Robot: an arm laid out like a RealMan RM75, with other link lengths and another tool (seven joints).
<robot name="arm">
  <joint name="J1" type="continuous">
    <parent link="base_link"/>
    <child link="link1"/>
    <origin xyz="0 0 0.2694" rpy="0 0 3.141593"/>
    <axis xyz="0 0 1"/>
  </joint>
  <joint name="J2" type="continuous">
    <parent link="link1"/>
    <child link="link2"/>
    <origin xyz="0 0 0" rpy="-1.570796 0 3.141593"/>
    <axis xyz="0 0 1"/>
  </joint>
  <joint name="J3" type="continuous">
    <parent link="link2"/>
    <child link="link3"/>
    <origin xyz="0 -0.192 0" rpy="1.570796 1.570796 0"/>
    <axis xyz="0 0 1"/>
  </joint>
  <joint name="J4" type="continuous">
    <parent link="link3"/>
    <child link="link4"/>
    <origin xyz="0 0 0" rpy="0 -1.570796 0"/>
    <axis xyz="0 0 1"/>
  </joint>
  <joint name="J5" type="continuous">
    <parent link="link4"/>
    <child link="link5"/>
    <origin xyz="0.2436 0 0" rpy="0 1.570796 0"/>
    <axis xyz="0 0 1"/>
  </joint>
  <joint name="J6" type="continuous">
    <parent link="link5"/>
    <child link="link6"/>
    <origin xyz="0 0 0" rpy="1.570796 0 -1.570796"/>
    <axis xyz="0 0 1"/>
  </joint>
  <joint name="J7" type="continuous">
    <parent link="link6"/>
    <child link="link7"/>
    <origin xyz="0 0.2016 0" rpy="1.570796 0 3.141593"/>
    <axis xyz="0 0 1"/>
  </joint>
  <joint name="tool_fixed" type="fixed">
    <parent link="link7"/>
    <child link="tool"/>
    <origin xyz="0.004 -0.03 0.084" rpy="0.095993 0 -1.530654"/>
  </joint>
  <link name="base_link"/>
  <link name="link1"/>
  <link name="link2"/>
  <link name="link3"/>
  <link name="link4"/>
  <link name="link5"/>
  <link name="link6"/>
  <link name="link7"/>
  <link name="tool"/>
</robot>
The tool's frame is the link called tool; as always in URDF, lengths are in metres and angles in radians. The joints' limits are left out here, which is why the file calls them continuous.
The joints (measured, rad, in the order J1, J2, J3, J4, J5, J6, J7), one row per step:
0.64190 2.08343 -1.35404 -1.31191 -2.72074 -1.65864 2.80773
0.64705 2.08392 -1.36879 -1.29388 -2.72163 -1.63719 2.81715
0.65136 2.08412 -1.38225 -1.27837 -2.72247 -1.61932 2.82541
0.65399 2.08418 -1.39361 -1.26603 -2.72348 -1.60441 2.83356
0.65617 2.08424 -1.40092 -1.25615 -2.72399 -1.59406 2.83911
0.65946 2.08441 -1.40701 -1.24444 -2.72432 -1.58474 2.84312
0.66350 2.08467 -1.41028 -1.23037 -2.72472 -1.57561 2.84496
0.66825 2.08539 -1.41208 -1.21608 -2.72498 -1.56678 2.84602
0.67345 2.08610 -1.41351 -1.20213 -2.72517 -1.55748 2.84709
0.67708 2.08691 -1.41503 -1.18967 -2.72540 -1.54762 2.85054
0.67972 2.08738 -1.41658 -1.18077 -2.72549 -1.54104 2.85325
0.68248 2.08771 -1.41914 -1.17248 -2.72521 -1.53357 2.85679
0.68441 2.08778 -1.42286 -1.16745 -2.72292 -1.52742 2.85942
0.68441 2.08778 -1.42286 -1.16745 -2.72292 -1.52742 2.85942
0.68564 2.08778 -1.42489 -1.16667 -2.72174 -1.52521 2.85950
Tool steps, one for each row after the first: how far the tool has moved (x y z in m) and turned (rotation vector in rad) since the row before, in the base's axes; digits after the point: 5 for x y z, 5 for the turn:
0.00090 0.00193 -0.00446 0.00272 -0.00427 0.00134
0.00097 0.00139 -0.00380 0.00167 -0.00453 0.00103
0.00117 0.00100 -0.00297 0.00252 -0.00404 -0.00050
0.00103 0.00054 -0.00217 0.00141 -0.00256 -0.00128
0.00117 0.00027 -0.00228 -0.00039 -0.00247 -0.00166
0.00162 0.00022 -0.00219 -0.00095 -0.00178 -0.00265
0.00133 0.00031 -0.00222 -0.00102 -0.00079 -0.00238
0.00103 0.00062 -0.00213 -0.00023 -0.00042 -0.00155
0.00119 0.00058 -0.00199 0.00217 0.00023 -0.00340
0.00089 0.00025 -0.00143 0.00107 -0.00022 -0.00262
0.00056 0.00053 -0.00150 0.00184 -0.00010 -0.00166
-0.00031 0.00048 -0.00153 0.00073 0.00115 0.00071
0.00000 0.00000 0.00000 0.00000 0.00000 0.00000
-0.00070 0.00046 -0.00058 -0.00029 0.00044 0.00269

